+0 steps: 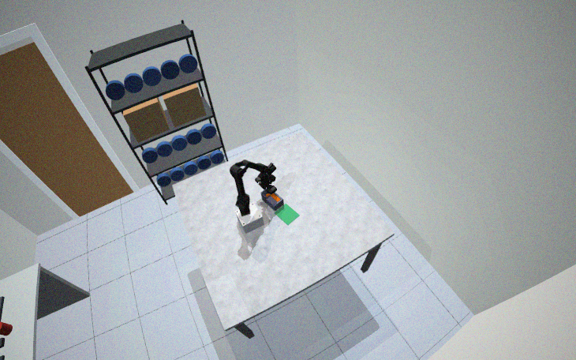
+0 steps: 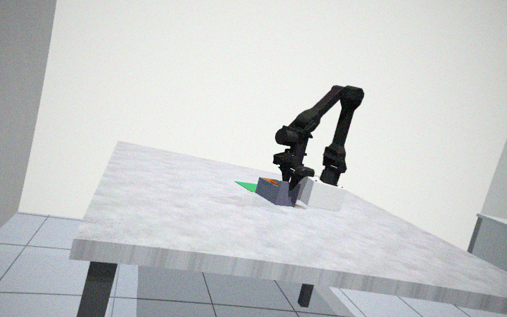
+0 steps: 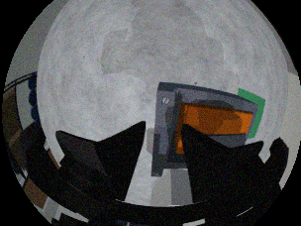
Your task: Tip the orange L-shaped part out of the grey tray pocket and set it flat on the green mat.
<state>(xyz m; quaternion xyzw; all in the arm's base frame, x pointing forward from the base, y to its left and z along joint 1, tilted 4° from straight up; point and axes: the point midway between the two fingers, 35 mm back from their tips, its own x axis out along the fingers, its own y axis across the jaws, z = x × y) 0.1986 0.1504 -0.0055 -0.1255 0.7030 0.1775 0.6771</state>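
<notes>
The orange L-shaped part lies 6 cm to the right of my gripper tip, 2 cm ahead of it and 1 cm below it. Round my gripper tip: green mat (20 cm to the right, 9 cm ahead, 8 cm below).
</notes>
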